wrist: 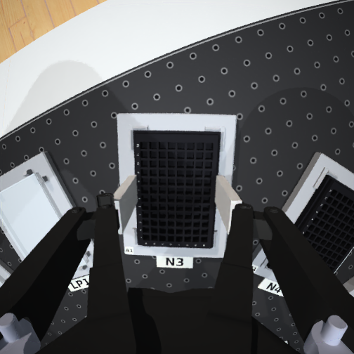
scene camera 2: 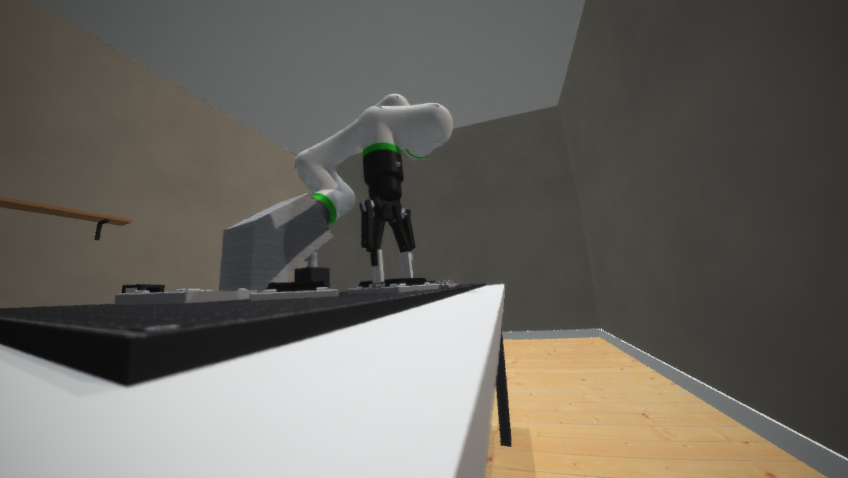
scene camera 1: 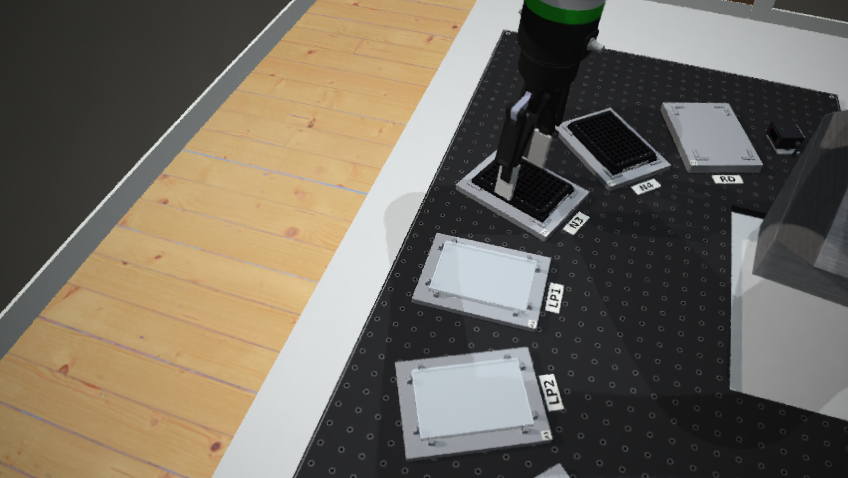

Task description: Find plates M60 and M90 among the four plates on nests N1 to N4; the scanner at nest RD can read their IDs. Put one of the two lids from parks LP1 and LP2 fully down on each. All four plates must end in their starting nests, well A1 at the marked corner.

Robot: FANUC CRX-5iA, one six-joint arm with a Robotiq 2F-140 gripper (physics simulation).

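Places are measured from the arm's base along level axes (x ahead, y left, z up), in millimetres.
Where they show: gripper, between the fingertips: [scene camera 2: 394,281] [scene camera 1: 519,179]; arm's base, origin of its link: [scene camera 2: 306,219].
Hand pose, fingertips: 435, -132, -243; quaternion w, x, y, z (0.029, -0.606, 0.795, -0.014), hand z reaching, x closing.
Things, the pixels of their top centre, and the offset from my fingertips, as dx, dy, dz.
- clear lid, centre of its top: [scene camera 1: 483,273] -12, +186, -4
- park LP1, centre of its top: [scene camera 1: 484,272] -12, +186, -2
- Nest RD, centre of its top: [scene camera 1: 712,130] [scene camera 2: 197,289] -256, -250, +0
- small black scanner, centre of its top: [scene camera 1: 789,129] [scene camera 2: 143,284] -375, -293, +13
A black plate [scene camera 1: 546,191] [wrist: 176,165] sits in nest N3 [wrist: 175,121], under my gripper. My gripper [scene camera 1: 521,176] [scene camera 2: 393,277] [wrist: 175,187] points down and is shut on this plate, a pale pad against each long side. The nest's A1 mark shows at its near left corner in the wrist view. Another black plate [scene camera 1: 614,142] [wrist: 331,227] sits in nest N4. One clear lid [scene camera 1: 483,276] [wrist: 25,215] lies on park LP1 [scene camera 1: 475,311]; the other lid [scene camera 1: 473,399] lies on park LP2. No plate IDs are readable. Nests N1 and N2 cannot be told apart in scene camera 2.
Nest RD [scene camera 1: 715,136] holds no plate, and a small black scanner [scene camera 1: 785,136] stands beside it. The grey robot pedestal [scene camera 1: 801,237] [scene camera 2: 255,255] stands on the inner side of the nests. The black board's outer edge runs past N3 and the lid parks.
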